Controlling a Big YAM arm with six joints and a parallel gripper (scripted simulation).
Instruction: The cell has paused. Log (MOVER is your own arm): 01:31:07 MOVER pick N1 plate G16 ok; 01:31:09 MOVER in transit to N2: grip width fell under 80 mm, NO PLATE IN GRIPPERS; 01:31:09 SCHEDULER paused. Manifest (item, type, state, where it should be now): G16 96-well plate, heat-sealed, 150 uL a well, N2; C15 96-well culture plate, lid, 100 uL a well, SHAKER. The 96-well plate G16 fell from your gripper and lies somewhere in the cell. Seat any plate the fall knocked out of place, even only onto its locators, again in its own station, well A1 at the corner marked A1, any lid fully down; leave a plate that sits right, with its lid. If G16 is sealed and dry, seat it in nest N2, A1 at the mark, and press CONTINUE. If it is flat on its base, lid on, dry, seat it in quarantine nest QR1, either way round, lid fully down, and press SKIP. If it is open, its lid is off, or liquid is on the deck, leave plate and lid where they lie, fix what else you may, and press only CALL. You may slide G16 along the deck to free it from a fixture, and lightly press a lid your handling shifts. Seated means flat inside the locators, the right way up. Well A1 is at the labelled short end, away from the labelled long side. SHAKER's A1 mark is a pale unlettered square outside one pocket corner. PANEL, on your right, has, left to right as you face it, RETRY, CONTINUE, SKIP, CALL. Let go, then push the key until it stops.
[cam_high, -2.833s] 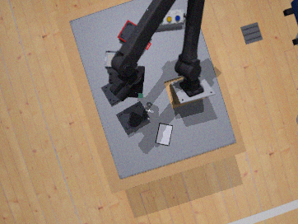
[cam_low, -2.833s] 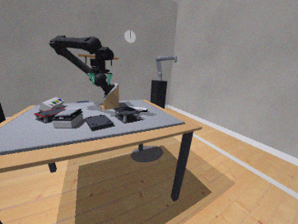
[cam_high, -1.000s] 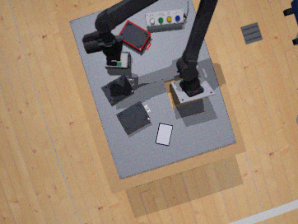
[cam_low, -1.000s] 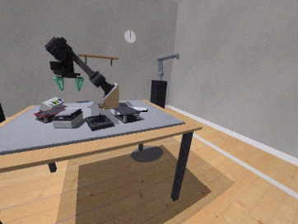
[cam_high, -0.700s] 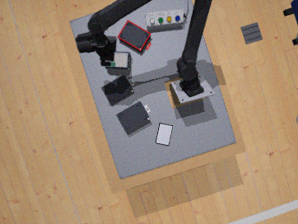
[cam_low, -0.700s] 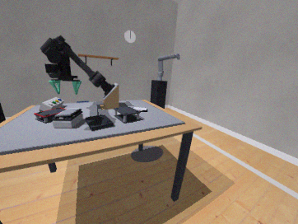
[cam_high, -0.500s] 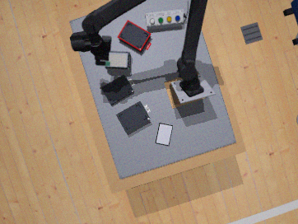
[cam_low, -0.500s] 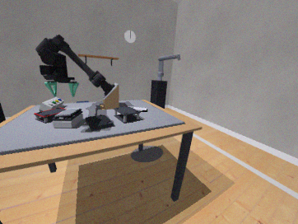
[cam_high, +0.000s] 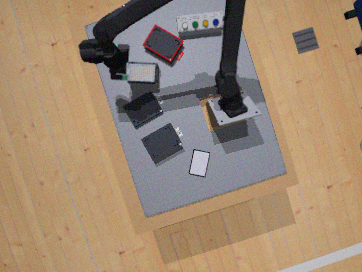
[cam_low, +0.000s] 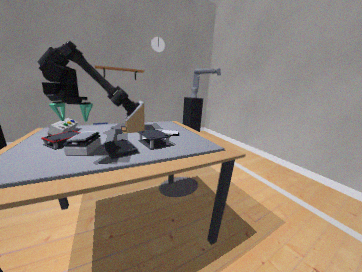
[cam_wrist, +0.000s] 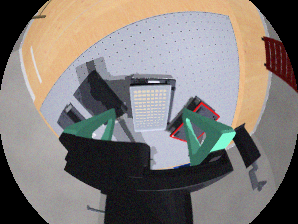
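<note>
My gripper is now 10 cm above the lidded plate, 5 cm past it and 2 cm to the right of it. Round my hand: red-framed nest: 20 cm behind, 13 cm below, 9 cm to the right; then plate G16: 53 cm to the left, 16 cm below, 16 cm behind.
</note>
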